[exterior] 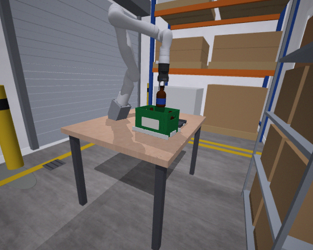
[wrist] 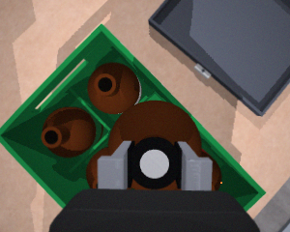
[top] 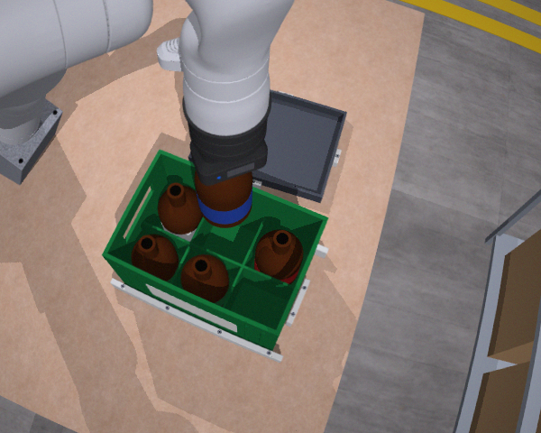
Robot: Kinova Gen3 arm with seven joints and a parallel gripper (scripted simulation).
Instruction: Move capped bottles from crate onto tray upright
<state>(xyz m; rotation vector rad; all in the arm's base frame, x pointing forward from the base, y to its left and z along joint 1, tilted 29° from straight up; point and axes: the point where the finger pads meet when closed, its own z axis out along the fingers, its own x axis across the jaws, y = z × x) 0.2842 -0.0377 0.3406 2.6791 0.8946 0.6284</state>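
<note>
My gripper is now 6 cm above the capped bottle. Also, from my hand: dark grey tray 2 cm ahead, 22 cm to the left, 31 cm below; then green crate 1 cm behind, 4 cm to the right, 24 cm below.
</note>
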